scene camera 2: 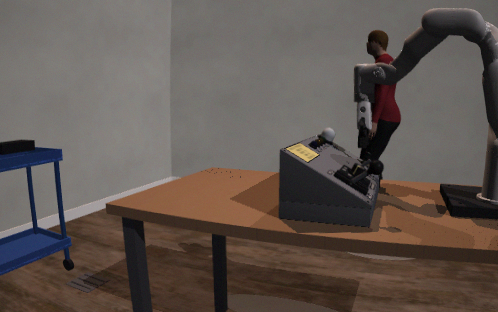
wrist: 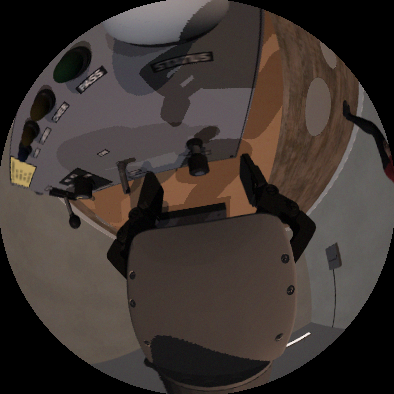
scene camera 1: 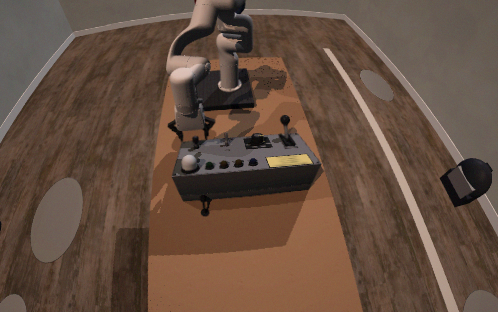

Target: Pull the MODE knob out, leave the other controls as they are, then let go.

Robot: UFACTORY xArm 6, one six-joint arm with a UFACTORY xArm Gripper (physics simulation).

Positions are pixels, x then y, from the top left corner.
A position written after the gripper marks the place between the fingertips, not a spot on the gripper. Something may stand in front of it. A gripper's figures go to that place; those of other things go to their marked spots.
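Labels:
Grey console (wrist: 138, 99), 0.12 m from the lens; the gripper (wrist: 197, 171), 0.13 m from the lens.

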